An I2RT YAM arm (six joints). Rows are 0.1 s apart.
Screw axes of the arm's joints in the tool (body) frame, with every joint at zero. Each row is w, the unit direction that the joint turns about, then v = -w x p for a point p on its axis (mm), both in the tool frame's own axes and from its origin. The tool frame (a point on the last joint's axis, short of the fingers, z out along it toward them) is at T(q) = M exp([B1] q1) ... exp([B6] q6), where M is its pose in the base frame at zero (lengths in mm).
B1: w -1 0 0 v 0.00 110.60 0.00
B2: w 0 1 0 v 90.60 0.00 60.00
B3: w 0 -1 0 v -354.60 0.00 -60.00
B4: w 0 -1 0 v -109.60 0.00 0.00
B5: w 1 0 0 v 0.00 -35.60 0.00
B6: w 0 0 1 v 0.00 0.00 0.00
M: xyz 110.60 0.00 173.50 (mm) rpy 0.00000 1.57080 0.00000 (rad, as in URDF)
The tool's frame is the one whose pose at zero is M.
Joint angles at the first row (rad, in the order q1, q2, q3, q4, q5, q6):
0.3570, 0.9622, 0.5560, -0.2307, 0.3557, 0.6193
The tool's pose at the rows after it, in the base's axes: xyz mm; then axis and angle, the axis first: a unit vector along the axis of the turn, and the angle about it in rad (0 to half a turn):
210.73, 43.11, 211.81, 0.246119, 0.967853, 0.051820, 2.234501
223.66, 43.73, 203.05, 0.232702, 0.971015, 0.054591, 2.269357
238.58, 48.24, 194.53, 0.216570, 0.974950, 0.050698, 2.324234
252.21, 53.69, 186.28, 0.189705, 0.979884, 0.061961, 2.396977
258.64, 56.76, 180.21, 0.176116, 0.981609, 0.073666, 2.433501
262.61, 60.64, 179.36, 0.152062, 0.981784, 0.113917, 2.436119
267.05, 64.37, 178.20, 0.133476, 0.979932, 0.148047, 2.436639
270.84, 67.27, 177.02, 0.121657, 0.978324, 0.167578, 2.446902
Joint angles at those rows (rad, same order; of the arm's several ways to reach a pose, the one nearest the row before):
0.2522, 1.0439, 0.5612, -0.2147, 0.3096, 0.6049
0.2347, 1.1257, 0.5753, -0.1733, 0.2696, 0.5830
0.2350, 1.2258, 0.6150, -0.1657, 0.2450, 0.5690
0.2349, 1.3177, 0.6611, -0.1780, 0.1829, 0.5466
0.2351, 1.3646, 0.6779, -0.1731, 0.1422, 0.5373
0.2348, 1.3801, 0.6784, -0.1310, 0.0595, 0.5191
0.2355, 1.3999, 0.6810, -0.0892, -0.0081, 0.5095
0.2370, 1.4202, 0.6902, -0.0731, -0.0506, 0.5049

